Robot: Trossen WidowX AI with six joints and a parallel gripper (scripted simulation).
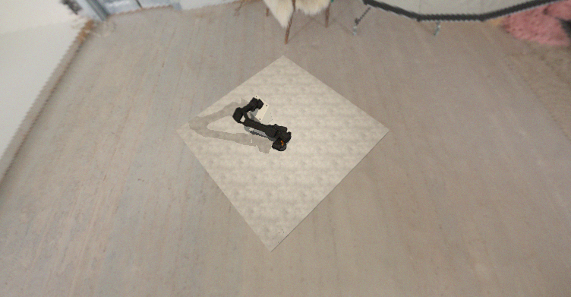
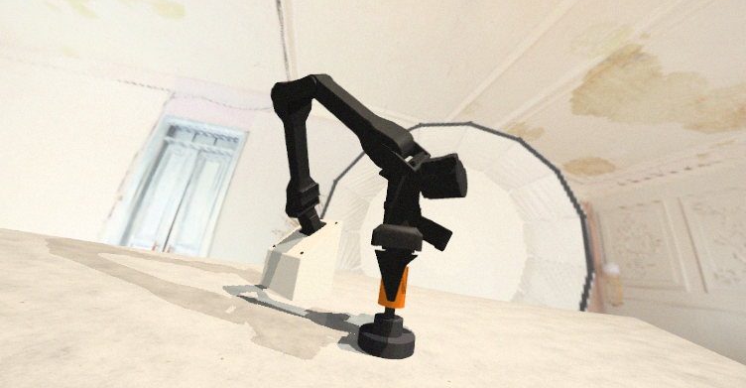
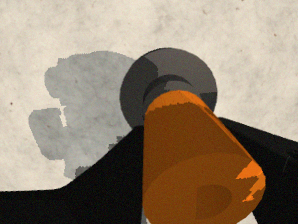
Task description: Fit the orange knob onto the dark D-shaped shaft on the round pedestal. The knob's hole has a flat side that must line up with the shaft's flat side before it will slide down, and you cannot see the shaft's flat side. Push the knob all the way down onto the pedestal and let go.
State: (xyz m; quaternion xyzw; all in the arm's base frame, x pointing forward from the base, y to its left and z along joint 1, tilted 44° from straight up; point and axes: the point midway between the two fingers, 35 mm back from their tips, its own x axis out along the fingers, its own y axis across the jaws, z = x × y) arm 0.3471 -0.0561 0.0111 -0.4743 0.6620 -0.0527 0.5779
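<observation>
The orange knob lies 20 mm above my gripper tip. Round my gripper tip: dark round pedestal: 40 mm below.
</observation>
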